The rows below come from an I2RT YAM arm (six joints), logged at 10 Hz.
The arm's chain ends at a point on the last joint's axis. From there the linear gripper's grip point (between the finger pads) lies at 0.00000 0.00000 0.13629 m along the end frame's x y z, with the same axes.
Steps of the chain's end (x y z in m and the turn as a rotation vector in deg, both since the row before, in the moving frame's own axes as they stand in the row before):
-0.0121 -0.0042 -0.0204 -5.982 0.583 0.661
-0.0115 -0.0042 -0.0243 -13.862 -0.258 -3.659
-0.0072 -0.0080 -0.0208 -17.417 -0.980 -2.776
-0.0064 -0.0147 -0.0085 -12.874 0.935 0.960
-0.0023 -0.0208 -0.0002 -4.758 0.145 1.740
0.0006 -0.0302 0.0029 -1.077 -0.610 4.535
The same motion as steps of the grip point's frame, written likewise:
-0.0108 0.0100 -0.0211 -5.982 0.583 0.661
-0.0111 0.0285 -0.0283 -13.862 -0.258 -3.659
-0.0085 0.0328 -0.0271 -17.417 -0.980 -2.776
-0.0045 0.0157 -0.0119 -12.874 0.935 0.960
-0.0021 -0.0095 -0.0007 -4.758 0.145 1.740
-0.0010 -0.0277 0.0029 -1.077 -0.610 4.535

